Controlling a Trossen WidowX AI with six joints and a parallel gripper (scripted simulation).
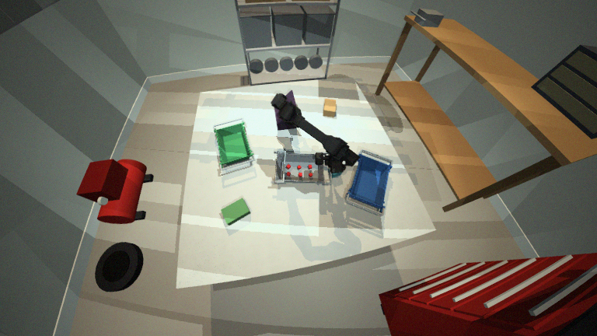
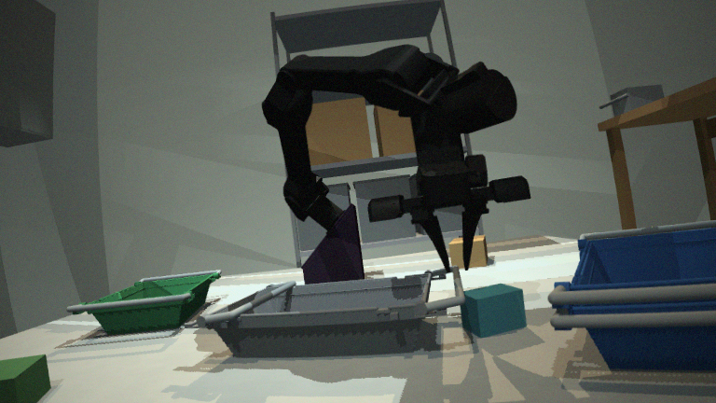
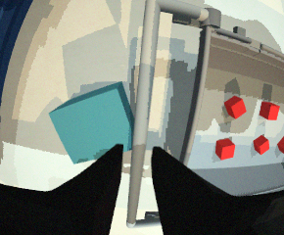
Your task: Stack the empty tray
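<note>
Now: gripper tip 5 cm above the teal block and 3 cm to the right of it. Also, from my gripper tip: green block 52 cm to the right, 15 cm ahead, 5 cm below; green tray 53 cm to the right, 26 cm behind, 3 cm below; orange block 48 cm behind, 14 cm to the left, 4 cm below.
</note>
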